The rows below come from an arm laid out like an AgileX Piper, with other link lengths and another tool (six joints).
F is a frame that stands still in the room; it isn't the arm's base.
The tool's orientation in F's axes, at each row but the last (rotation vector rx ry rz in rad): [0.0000 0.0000 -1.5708]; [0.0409 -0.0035 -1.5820]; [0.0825 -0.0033 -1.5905]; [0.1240 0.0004 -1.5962]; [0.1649 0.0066 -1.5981]
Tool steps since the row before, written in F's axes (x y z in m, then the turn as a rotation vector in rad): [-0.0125 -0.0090 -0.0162 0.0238 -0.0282 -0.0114]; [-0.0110 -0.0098 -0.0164 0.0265 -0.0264 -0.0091]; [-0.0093 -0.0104 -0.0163 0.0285 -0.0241 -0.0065]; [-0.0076 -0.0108 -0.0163 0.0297 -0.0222 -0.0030]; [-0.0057 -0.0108 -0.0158 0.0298 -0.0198 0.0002]
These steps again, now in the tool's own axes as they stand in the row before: [0.0090 -0.0125 -0.0162 0.0282 0.0238 -0.0114]; [0.0103 -0.0113 -0.0158 0.0263 0.0265 -0.0092]; [0.0114 -0.0099 -0.0152 0.0239 0.0286 -0.0069]; [0.0122 -0.0085 -0.0148 0.0216 0.0300 -0.0036]; [0.0126 -0.0068 -0.0139 0.0189 0.0304 -0.0007]
